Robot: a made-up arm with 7 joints.
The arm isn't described. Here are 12 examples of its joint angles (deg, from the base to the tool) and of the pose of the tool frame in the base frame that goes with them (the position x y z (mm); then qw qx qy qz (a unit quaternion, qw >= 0)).
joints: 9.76 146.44 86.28 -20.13 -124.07 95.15 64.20
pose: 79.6 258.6 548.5 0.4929 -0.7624 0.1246 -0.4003
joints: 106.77 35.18 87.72 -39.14 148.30 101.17 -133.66
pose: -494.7 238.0 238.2 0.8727 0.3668 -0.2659 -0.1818
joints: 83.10 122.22 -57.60 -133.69 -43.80 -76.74 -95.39
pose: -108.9 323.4 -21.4 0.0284 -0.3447 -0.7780 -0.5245
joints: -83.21 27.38 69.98 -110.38 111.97 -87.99 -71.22
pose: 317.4 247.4 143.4 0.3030 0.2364 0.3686 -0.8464
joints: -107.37 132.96 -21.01 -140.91 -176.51 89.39 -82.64
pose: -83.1 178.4 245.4 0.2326 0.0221 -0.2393 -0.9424
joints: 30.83 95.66 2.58 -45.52 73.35 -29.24 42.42
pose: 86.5 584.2 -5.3 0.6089 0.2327 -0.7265 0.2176
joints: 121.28 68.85 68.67 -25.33 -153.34 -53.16 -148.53
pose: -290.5 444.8 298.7 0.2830 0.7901 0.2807 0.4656
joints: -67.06 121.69 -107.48 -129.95 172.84 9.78 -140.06
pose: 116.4 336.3 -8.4 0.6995 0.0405 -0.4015 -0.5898
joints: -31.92 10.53 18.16 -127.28 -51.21 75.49 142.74
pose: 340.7 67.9 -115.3 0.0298 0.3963 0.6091 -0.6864
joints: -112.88 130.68 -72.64 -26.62 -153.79 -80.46 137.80
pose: -111.4 565.4 196.2 0.8323 0.3836 0.0643 0.3950
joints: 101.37 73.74 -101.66 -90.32 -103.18 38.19 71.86
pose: -433.0 127.6 196.0 0.7445 -0.4576 0.2013 -0.4424
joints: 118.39 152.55 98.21 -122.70 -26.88 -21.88 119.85
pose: 347.6 107.5 -119.5 0.6886 -0.4958 -0.2585 -0.4617
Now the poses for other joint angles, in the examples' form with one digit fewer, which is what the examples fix.
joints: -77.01 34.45 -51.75 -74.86 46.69 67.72 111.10
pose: 529 -75 8 0.817 -0.254 -0.312 0.414
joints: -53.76 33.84 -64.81 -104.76 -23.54 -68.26 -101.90
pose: 395 -80 -192 0.666 -0.284 0.677 0.133
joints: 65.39 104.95 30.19 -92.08 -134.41 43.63 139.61
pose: 179 453 -11 0.403 0.356 -0.552 -0.637
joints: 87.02 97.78 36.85 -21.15 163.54 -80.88 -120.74
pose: -66 594 129 0.107 0.950 0.222 0.191
